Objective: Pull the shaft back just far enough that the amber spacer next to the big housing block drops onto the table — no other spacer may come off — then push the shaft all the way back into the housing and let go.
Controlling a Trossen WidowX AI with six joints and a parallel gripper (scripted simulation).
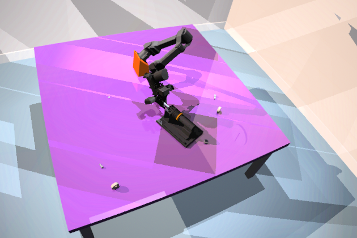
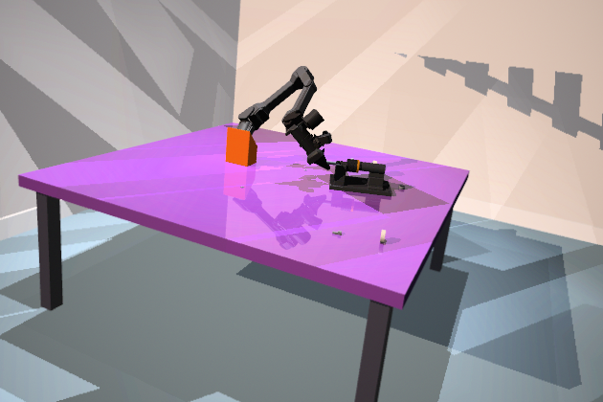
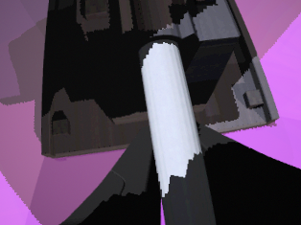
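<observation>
Right now my gripper tip is 5 cm short of the silver shaft, 2 cm to the right of it and 2 cm below it. The rest, counted from my gripper tip: screw (42 cm to the right, 22 cm ahead, 5 cm below); black fixture (12 cm ahead, 5 cm to the left, 1 cm below); amber spacer (10 cm ahead, 4 cm to the left, 2 cm above).
</observation>
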